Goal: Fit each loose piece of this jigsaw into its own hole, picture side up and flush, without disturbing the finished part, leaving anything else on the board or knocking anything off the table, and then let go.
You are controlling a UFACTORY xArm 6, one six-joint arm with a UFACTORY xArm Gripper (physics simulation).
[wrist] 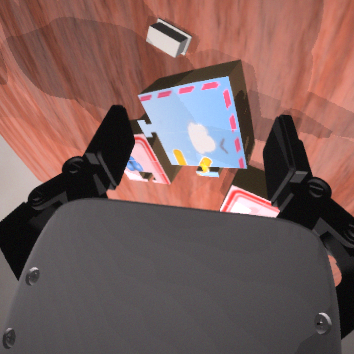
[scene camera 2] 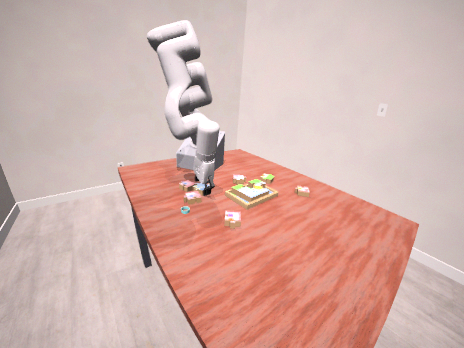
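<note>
My gripper [scene camera 2: 202, 184] [wrist: 197, 127] is open above a loose blue piece [scene camera 2: 200, 188] [wrist: 182, 117], with one finger on each side of it and nothing held. This piece lies picture side up, with a red dashed border and a white cloud. In the wrist view, a red-bordered piece [wrist: 152, 159] is close by it near the left finger, and another red-bordered piece [wrist: 250, 201] shows partly near the right finger. The jigsaw board [scene camera 2: 247, 204] is right of the gripper in the scene view, with a raised picture area. Contact between the fingers and the blue piece cannot be told.
Other loose pieces lie at the front [scene camera 2: 232, 218], behind the board [scene camera 2: 239, 178] [scene camera 2: 267, 177] and to its right [scene camera 2: 302, 190]. A small teal ring [scene camera 2: 185, 212] lies near the table's left edge. A small grey-white block [wrist: 166, 41] lies beyond the blue piece in the wrist view.
</note>
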